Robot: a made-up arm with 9 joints. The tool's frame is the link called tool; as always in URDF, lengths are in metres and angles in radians. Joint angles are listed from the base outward.
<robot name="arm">
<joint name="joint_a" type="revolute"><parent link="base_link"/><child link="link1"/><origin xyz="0 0 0.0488" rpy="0 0 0"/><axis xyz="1 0 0"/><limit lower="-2.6" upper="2.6"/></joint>
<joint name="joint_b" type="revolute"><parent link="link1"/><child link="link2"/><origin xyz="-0.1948 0.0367 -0.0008" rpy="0 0 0"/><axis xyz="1 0 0"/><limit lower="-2.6" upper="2.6"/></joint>
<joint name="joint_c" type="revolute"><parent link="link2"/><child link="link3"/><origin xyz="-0.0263 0.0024 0.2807" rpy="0 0 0"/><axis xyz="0 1 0"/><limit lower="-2.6" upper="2.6"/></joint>
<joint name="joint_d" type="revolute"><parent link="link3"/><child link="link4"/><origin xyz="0.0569 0.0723 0.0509" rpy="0 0 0"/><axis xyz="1 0 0"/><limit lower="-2.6" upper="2.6"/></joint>
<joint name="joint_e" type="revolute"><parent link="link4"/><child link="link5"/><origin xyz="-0.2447 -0.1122 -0.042" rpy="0 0 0"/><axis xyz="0 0 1"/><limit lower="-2.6" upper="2.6"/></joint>
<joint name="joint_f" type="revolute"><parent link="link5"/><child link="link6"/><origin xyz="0.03 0.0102 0.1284" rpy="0 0 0"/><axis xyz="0 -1 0"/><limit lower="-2.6" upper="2.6"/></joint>
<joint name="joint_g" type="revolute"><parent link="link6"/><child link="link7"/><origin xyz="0.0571 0.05 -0.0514" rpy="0 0 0"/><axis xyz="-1 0 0"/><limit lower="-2.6" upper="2.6"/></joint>
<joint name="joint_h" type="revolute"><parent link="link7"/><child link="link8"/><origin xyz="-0.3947 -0.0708 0.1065" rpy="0 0 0"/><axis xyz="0 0 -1"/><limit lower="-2.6" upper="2.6"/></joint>
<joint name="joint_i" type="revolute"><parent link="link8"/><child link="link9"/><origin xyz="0.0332 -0.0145 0.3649" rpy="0 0 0"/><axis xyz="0 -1 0"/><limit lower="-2.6" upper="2.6"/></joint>
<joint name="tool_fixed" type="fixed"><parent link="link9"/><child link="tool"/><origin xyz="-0.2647 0.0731 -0.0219" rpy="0 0 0"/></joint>
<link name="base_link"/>
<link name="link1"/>
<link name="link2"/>
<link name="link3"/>
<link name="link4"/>
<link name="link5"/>
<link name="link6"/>
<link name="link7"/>
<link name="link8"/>
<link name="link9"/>
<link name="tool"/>
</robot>
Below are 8 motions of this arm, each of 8 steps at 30 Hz.
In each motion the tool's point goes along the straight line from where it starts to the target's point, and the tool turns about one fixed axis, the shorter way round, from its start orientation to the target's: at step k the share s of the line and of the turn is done. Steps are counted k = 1, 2, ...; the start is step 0. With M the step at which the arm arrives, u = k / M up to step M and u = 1 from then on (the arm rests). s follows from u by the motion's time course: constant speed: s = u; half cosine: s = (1 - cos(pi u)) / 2; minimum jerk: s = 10 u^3 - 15 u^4 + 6 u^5.
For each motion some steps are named. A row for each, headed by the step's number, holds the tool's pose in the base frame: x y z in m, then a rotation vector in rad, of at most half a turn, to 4 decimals.
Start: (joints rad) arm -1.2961 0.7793 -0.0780 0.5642 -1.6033 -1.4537 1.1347 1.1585 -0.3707
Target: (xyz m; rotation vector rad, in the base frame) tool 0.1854 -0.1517 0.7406 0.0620 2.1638 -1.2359
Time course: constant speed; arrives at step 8
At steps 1, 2, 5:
1: 0.1829 0.0469 0.7454 -0.3244 1.8565 -1.4356
2: 0.1832 0.0185 0.7447 -0.2709 1.9038 -1.4108
5: 0.1843 -0.0666 0.7426 -0.1068 2.0390 -1.3288

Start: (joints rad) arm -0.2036 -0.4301 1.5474 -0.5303 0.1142 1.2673 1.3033 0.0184 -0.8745
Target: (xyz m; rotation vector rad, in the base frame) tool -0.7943 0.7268 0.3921 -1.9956 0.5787 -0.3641
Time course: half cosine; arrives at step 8
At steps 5, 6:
5: -0.7821 0.7491 0.4079 -2.0065 0.6078 -0.2982
6: -0.7885 0.7374 0.3996 -2.0009 0.5926 -0.3329

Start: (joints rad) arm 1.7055 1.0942 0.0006 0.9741 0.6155 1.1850 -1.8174 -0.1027 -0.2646
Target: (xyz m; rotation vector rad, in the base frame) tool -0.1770 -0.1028 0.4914 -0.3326 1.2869 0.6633
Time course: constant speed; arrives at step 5
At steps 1, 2, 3, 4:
1: -0.1537 -0.1192 0.4911 -0.2927 1.3391 0.7147
2: -0.1595 -0.1151 0.4912 -0.3028 1.3261 0.7018
3: -0.1653 -0.1110 0.4912 -0.3128 1.3131 0.6890
4: -0.1712 -0.1069 0.4913 -0.3227 1.3000 0.6761

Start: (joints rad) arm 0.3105 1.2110 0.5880 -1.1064 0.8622 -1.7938 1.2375 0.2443 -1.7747
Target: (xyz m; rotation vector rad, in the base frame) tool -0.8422 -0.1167 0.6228 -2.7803 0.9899 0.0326
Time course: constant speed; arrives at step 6
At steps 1, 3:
1: -0.8760 -0.2112 0.6684 -2.8120 0.7486 0.0671
3: -0.8625 -0.1734 0.6501 -2.8017 0.8451 0.0534

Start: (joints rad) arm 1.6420 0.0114 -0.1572 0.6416 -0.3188 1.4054 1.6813 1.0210 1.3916
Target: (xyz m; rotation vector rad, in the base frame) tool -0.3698 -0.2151 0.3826 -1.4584 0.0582 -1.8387
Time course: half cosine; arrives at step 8
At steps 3, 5, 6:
3: -0.3277 -0.2530 0.3747 -1.4284 0.1765 -1.6259
5: -0.3510 -0.2320 0.3791 -1.4464 0.1122 -1.7438
6: -0.3609 -0.2231 0.3809 -1.4530 0.0841 -1.7937

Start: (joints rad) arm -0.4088 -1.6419 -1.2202 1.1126 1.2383 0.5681 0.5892 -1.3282 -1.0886
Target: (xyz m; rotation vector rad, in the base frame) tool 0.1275 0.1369 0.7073 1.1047 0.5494 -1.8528
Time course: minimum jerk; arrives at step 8
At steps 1, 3, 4, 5, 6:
1: -0.1304 -0.1473 0.7445 1.6893 0.5615 -1.8449
3: -0.0625 -0.0724 0.7347 1.5336 0.5609 -1.8562
4: -0.0036 -0.0075 0.7262 1.3995 0.5588 -1.8605
5: 0.0554 0.0574 0.7177 1.2663 0.5554 -1.8599
6: 0.1004 0.1070 0.7112 1.1653 0.5519 -1.8563

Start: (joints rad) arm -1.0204 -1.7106 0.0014 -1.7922 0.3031 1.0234 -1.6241 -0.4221 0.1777
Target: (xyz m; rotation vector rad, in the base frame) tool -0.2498 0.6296 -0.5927 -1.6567 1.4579 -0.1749
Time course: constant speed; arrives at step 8
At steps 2, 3, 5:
2: -0.3713 0.6466 -0.6599 -1.8977 1.6675 -0.0373
3: -0.3511 0.6438 -0.6487 -1.8579 1.6328 -0.0618
5: -0.3106 0.6381 -0.6263 -1.7778 1.5632 -0.1088

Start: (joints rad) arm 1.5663 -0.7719 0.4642 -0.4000 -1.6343 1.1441 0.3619 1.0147 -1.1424
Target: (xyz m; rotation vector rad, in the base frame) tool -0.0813 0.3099 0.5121 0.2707 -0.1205 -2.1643
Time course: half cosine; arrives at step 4
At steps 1, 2, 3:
1: -0.0959 0.3323 0.5320 0.2995 -0.1474 -2.1559
2: -0.0899 0.3230 0.5237 0.2876 -0.1363 -2.1594
3: -0.0838 0.3137 0.5155 0.2757 -0.1251 -2.1629

